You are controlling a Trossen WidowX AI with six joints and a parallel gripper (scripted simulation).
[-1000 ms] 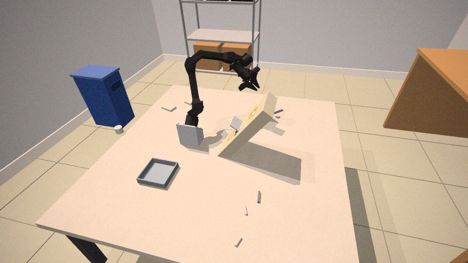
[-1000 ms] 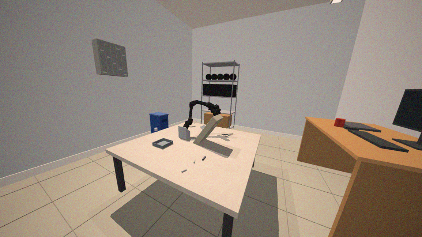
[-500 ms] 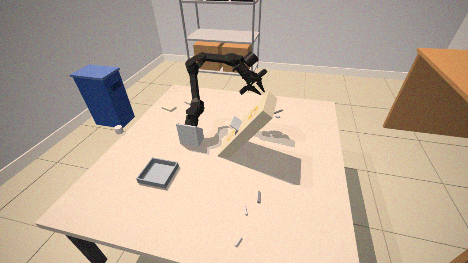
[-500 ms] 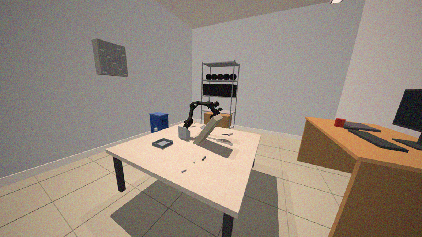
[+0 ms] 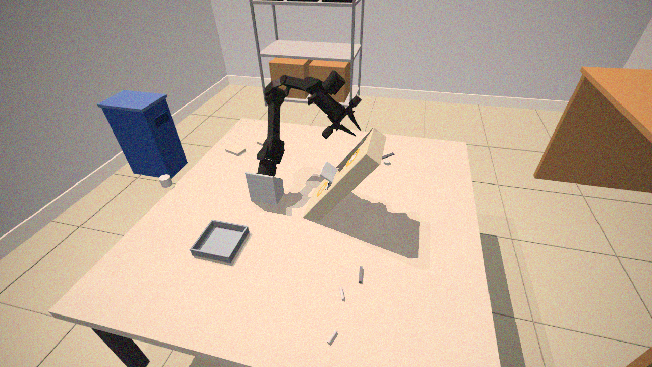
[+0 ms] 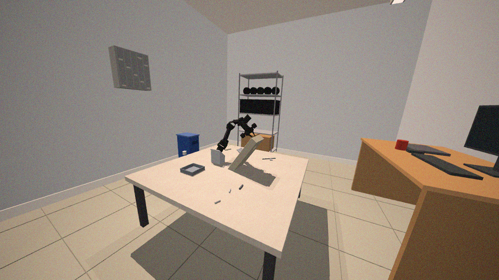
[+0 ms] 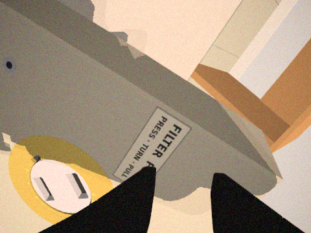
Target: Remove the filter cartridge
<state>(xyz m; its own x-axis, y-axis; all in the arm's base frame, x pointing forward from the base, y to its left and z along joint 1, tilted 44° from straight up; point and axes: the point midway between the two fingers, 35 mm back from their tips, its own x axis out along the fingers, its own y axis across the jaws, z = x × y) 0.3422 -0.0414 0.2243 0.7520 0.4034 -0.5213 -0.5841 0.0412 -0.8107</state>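
Now: the round white filter cartridge 80 mm to the right of my gripper tip, 60 mm below it and 20 mm ahead of it. From my gripper tip the other things lie so: grey tray: 410 mm to the right, 390 mm behind, 300 mm below; then beige service panel: 140 mm below, 80 mm to the right, 30 mm behind.
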